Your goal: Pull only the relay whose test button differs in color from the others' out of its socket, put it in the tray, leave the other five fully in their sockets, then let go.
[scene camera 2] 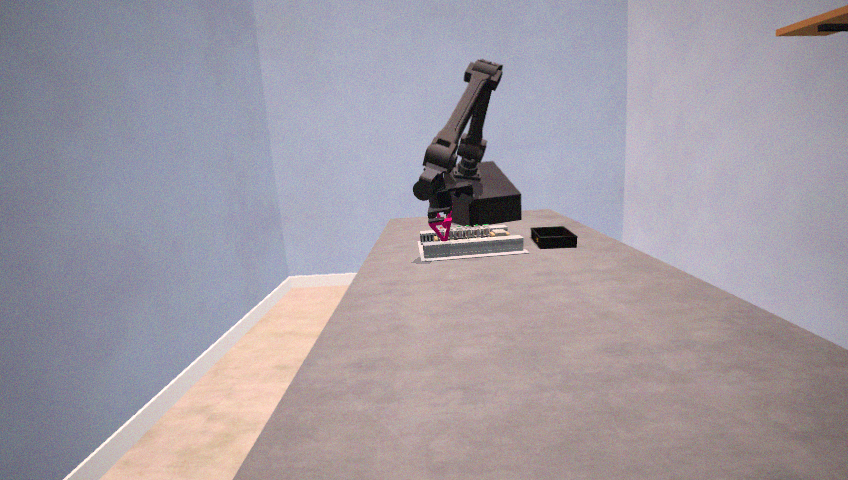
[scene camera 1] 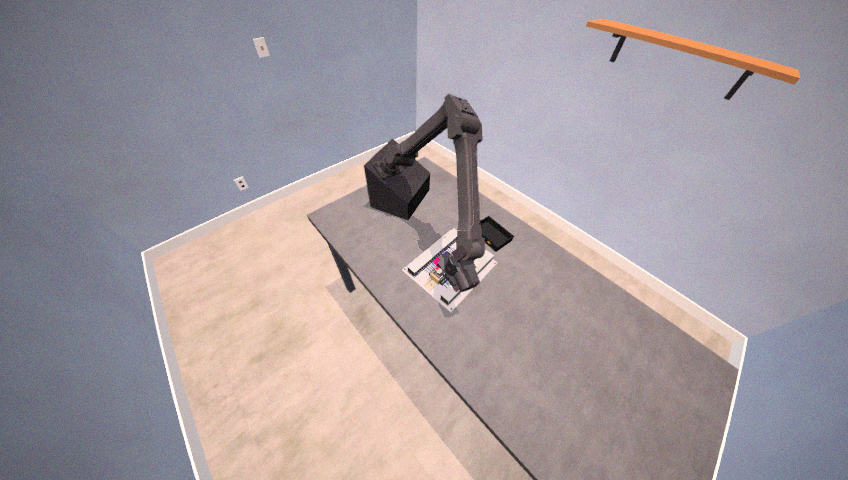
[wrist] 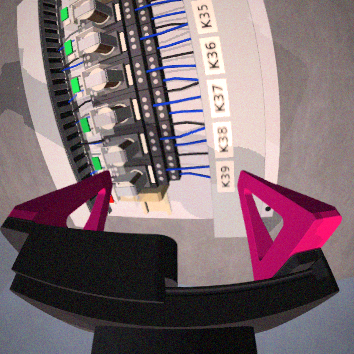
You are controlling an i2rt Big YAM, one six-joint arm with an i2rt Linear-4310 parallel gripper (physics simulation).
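Places are measured from the arm's base along level axes (x up, y right, z ahead), in metres.
Where they show: gripper, fingertip midpoint: (scene camera 2: 445,234) (scene camera 1: 448,276) (wrist: 174,177); arm's base, origin of the base link: (scene camera 2: 465,173) (scene camera 1: 386,168).
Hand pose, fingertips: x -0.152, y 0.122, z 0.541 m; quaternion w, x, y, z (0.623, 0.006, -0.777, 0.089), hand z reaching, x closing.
Each offset is from my fingertips to the centre of the thing. "spot": to the spot under its first point. Level surfaces: height alone.
The relay with a red test button {dx -0.010, dy +0.012, dz -0.045 m} (wrist: 131,185) stands in the end socket of the row, by label K39 {spot: dx -0.014, dy +0.006, dz +0.036 m} (wrist: 225,176). The other five relays {dx -0.010, dy -0.075, dz -0.051 m} (wrist: 102,79) have green buttons and stand in their sockets beside it. My gripper (wrist: 174,177) (scene camera 2: 443,229) is open and empty, low over that end of the row. In the wrist view its left fingertip is close to the red button and partly hides it; its right fingertip is past the K39 label. In scene camera 1 the wrist hides much of the row. The black tray {spot: dx -0.040, dy -0.386, dz +0.040 m} (scene camera 1: 511,239) (scene camera 2: 559,242) stands beside the panel.
The white panel {spot: dx -0.055, dy +0.053, dz -0.080 m} (scene camera 1: 424,278) (wrist: 195,208) lies on the grey table {dx -0.057 m} (scene camera 1: 565,356) (scene camera 2: 505,356). A raised grey duct {dx -0.034, dy -0.079, dz +0.039 m} (scene camera 2: 473,246) runs along its front side in scene camera 2. A slotted duct {dx -0.034, dy -0.066, dz -0.140 m} (wrist: 64,107) runs beside the green buttons. Blue and black wires lie between sockets and labels.
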